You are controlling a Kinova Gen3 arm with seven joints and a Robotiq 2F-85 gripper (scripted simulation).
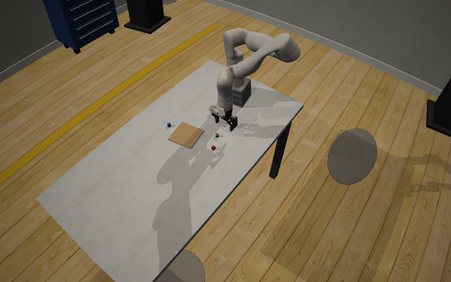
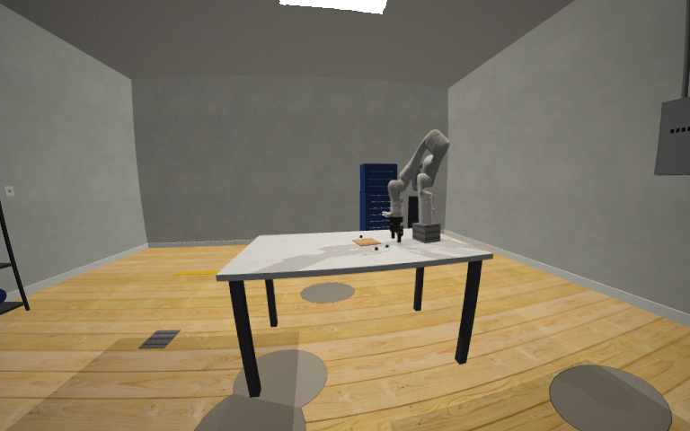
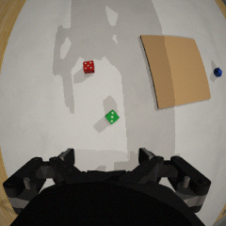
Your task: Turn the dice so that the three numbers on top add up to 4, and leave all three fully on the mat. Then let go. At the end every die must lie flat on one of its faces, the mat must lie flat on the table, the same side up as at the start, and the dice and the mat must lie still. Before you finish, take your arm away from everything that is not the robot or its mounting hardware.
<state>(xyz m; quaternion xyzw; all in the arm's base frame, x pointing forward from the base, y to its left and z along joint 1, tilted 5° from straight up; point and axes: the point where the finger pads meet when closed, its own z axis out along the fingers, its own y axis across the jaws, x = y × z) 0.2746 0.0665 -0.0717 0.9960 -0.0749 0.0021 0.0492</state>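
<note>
Right now the green die is 50 mm ahead of my hand, 20 mm to the right of it and 40 mm below it. The rest, counted from my hand: blue die (110 mm ahead, 280 mm to the right, 40 mm below); tan mat (120 mm ahead, 160 mm to the right, 40 mm below); red die (130 mm ahead, 10 mm to the left, 40 mm below).
</note>
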